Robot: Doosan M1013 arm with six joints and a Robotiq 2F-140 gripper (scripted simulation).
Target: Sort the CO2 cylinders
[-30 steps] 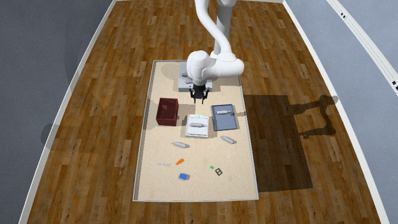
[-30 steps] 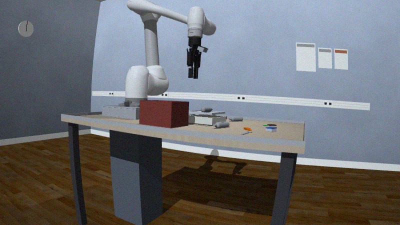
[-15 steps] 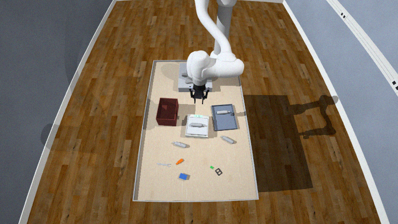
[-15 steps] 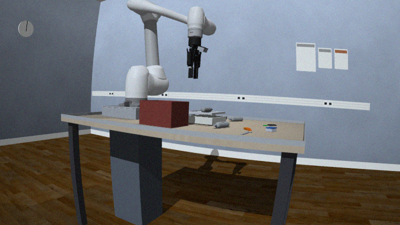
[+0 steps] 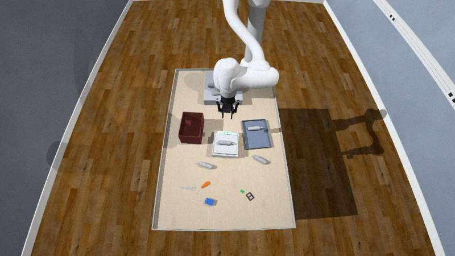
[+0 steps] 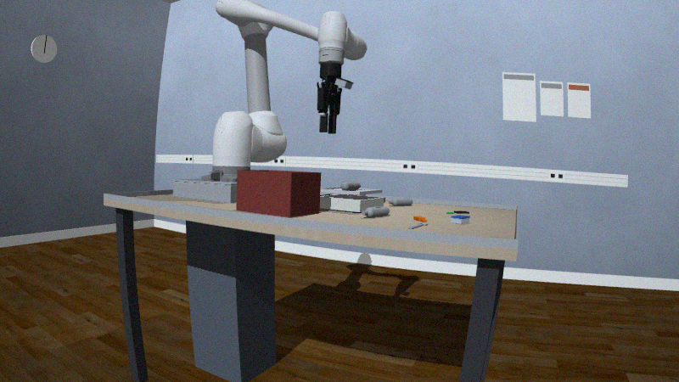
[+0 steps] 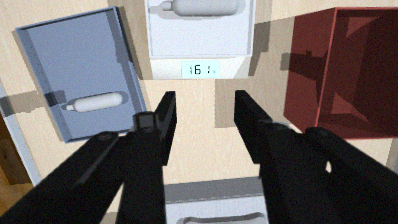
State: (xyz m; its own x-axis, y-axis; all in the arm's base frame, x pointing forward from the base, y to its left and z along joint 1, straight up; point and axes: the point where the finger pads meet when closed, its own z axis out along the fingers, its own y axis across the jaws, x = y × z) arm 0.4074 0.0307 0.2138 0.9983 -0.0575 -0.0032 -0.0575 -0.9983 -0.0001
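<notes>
The blue-grey tray lies 280 mm below my hand, 220 mm to the left of it and 10 mm behind it. The rest, counted from my hand: white scale (250 mm below, 90 mm ahead, 10 mm to the right); orange piece (380 mm ahead, 280 mm below, 140 mm to the right); dark red scrap bin (260 mm to the right, 250 mm below, 20 mm behind).
</notes>
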